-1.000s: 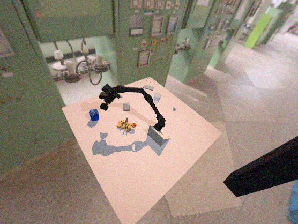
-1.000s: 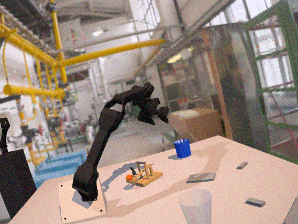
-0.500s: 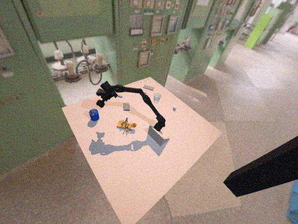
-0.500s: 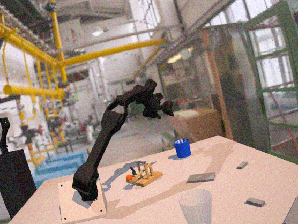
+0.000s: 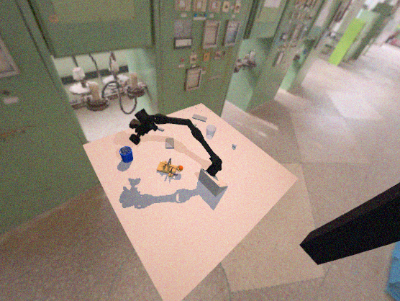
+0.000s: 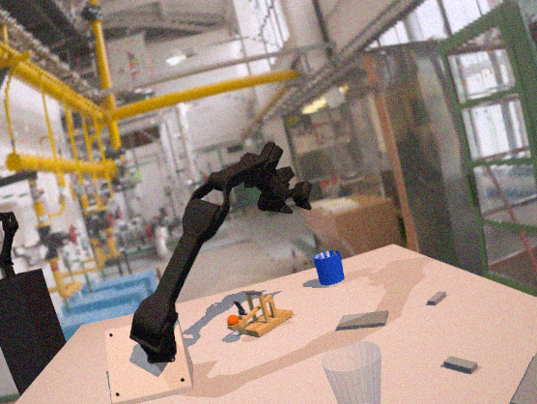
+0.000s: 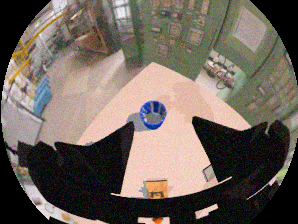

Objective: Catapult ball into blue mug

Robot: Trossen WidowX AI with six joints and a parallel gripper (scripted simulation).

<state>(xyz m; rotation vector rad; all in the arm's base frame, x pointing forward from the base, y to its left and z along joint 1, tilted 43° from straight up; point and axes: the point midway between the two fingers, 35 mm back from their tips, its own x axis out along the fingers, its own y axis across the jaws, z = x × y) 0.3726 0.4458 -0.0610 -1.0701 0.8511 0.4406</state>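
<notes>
Now: the orange ball 26 cm behind my gripper tip, 23 cm to the right of it and 21 cm below it. The rest, counted from my gripper tip: wooden catapult (22 cm behind, 18 cm to the right, 22 cm below); blue mug (6 cm ahead, 6 cm to the left, 24 cm below); clear cup (4 cm behind, 68 cm to the right, 24 cm below).
</notes>
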